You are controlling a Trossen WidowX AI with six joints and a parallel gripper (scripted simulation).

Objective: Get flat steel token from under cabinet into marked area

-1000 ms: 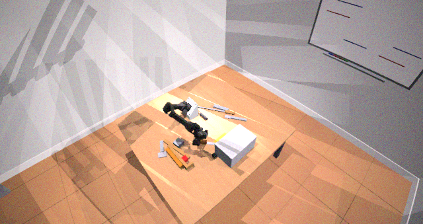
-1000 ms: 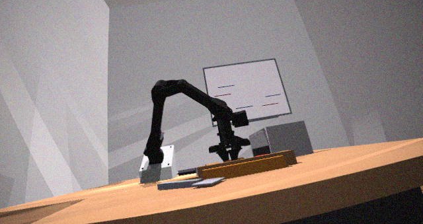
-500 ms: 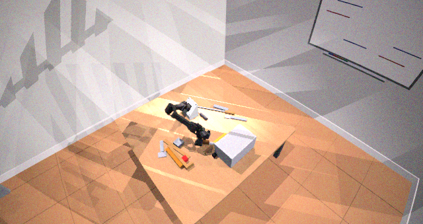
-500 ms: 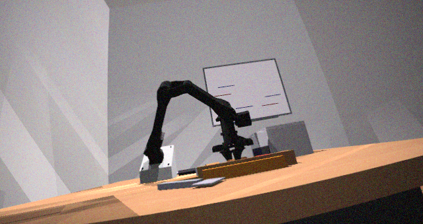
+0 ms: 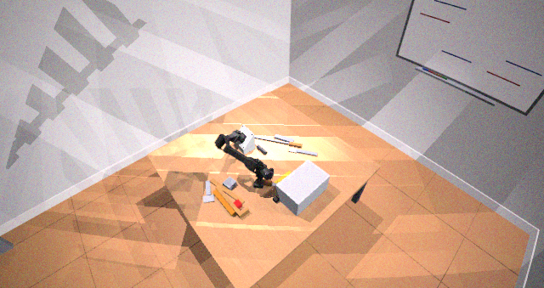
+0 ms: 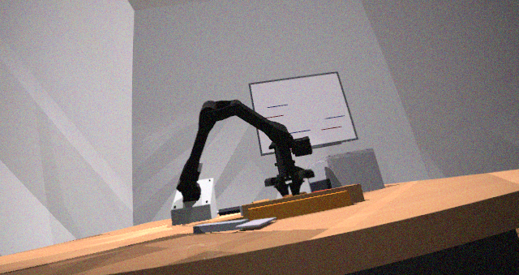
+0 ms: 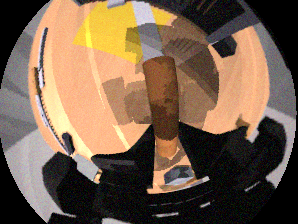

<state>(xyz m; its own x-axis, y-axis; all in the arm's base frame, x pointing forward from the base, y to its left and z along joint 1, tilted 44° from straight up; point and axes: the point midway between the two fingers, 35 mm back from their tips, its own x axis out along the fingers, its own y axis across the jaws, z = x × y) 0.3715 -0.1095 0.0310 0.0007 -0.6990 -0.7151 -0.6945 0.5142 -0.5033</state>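
Right now my gripper tip is 180 mm to the left of the grey block, 120 mm past it and 10 mm below it. Round my gripper tip: orange bar: 290 mm to the right, 20 mm behind, 10 mm above; then thin wooden stick: 220 mm to the right, 90 mm behind; then red block: 220 mm to the right, 50 mm ahead, 10 mm above.
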